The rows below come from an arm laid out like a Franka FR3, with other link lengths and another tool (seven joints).
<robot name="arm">
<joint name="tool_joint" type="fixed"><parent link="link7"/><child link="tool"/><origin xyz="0.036 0.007 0.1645" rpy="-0.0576 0 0.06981"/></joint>
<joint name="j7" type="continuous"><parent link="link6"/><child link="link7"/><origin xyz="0.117 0 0" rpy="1.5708 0 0"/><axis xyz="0 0 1"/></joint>
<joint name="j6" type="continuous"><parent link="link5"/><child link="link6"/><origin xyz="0 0 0" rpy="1.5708 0 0"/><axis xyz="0 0 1"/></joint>
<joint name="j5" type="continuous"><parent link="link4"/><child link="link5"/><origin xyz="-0.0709 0.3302 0" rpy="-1.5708 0 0"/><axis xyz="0 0 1"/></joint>
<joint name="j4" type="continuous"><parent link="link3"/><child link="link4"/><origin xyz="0.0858 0 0" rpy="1.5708 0 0"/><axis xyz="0 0 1"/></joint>
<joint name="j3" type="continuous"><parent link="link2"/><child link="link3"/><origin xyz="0 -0.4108 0" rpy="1.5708 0 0"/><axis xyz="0 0 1"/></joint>
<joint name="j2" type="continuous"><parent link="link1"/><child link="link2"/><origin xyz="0 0 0" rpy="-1.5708 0 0"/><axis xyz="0 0 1"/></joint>
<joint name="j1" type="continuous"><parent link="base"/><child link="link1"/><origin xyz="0 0 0.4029"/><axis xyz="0 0 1"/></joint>
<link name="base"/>
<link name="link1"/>
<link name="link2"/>
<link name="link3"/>
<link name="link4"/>
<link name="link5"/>
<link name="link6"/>
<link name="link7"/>
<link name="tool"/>
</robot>
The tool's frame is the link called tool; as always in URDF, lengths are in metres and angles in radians. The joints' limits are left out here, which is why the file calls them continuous.
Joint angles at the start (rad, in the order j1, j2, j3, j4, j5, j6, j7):
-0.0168 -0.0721 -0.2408 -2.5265 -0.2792 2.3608 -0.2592
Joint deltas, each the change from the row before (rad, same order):
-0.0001 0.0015 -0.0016 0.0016 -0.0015 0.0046 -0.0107
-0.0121 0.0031 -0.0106 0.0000 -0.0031 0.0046 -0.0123
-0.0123 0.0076 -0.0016 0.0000 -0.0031 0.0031 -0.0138
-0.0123 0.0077 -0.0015 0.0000 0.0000 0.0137 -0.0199
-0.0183 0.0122 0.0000 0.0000 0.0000 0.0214 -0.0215
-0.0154 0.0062 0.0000 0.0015 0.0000 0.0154 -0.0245
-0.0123 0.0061 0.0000 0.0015 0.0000 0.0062 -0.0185
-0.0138 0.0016 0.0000 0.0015 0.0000 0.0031 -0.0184
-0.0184 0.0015 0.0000 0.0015 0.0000 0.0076 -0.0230
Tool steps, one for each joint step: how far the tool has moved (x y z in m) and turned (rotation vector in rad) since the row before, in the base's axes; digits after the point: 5 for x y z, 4 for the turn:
0.00126 -0.00048 0.00051 -0.0001 -0.0027 0.0107
-0.00187 -0.00958 -0.00092 0.0001 0.0009 -0.0075
-0.00107 -0.00563 -0.00307 -0.0001 0.0072 0.0026
0.00077 -0.00526 -0.00174 0.0018 -0.0028 0.0079
0.00149 -0.00721 -0.00274 0.0013 -0.0056 0.0063
0.00111 -0.00610 -0.00026 0.0010 -0.0066 0.0112
-0.00016 -0.00500 -0.00144 0.0012 0.0014 0.0069
-0.00110 -0.00567 0.00019 0.0011 -0.0001 0.0048
-0.00117 -0.00756 0.00083 0.0008 -0.0039 0.0055

